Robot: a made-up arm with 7 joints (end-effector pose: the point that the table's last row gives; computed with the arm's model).
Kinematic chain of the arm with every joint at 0, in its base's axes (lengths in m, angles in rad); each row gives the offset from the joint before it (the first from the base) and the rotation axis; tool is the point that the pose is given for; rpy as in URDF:
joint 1: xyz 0 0 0.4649 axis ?
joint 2: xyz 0 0 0 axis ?
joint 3: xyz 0 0 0.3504 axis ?
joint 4: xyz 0.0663 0 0 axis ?
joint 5: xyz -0.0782 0 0.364 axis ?
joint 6: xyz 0 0 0 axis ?
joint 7: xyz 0.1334 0 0 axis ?
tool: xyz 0 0 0 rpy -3.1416 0 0
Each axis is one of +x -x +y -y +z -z.
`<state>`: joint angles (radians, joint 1 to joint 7).
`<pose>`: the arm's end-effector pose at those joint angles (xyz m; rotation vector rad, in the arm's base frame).
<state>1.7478 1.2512 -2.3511 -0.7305 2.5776 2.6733 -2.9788</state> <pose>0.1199 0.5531 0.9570 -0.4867 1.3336 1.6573</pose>
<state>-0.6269 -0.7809 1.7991 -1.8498 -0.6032 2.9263 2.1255</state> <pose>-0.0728 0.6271 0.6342 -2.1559 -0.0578 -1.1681</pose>
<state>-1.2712 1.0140 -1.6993 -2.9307 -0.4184 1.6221 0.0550</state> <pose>-0.2743 0.0366 0.4277 0.3457 1.5863 1.4124</pose>
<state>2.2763 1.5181 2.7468 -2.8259 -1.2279 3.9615 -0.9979</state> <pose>-0.0893 0.0772 0.7374 0.4866 0.7435 0.6864</pose>
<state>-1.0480 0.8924 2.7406 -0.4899 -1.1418 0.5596 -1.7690</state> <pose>0.3978 -0.3104 1.0780 -1.2057 -2.6066 -0.8555</pose>
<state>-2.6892 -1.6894 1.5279 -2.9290 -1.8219 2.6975 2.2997</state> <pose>0.0333 -0.2142 0.3638 0.8297 -0.5930 -0.3031</pose>
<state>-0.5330 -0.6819 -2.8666 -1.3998 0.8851 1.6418 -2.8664</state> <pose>-0.7023 0.2517 0.5371 1.8908 -0.8372 0.4571</pose>
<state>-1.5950 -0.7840 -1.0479 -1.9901 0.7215 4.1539 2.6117</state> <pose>-0.3215 0.1731 0.8201 1.3843 -1.1014 -2.0265</pose>
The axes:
joint 1: +z
joint 2: +y
joint 3: +z
joint 4: -y
joint 5: +z
joint 6: -y
joint 7: -z

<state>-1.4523 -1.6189 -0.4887 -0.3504 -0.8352 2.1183 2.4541</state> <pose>-0.1077 0.8402 0.5483 1.4170 -0.7596 -2.1563</pose>
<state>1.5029 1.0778 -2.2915 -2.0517 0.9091 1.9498 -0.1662</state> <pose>0.3866 -0.0170 0.9144 2.6050 -0.9606 0.9584</pose>
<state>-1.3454 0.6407 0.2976 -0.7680 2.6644 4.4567 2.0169</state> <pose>0.1493 -0.4618 0.7941 2.6195 -0.0008 -0.1168</pose>
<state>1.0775 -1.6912 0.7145 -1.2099 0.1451 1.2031 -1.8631</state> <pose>-0.5815 -0.3614 0.7784 -0.5590 1.6121 1.2998</pose>
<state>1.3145 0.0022 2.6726 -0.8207 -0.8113 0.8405 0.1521</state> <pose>-0.3091 -0.2504 1.1443 0.1774 -2.7466 -0.7206</pose>
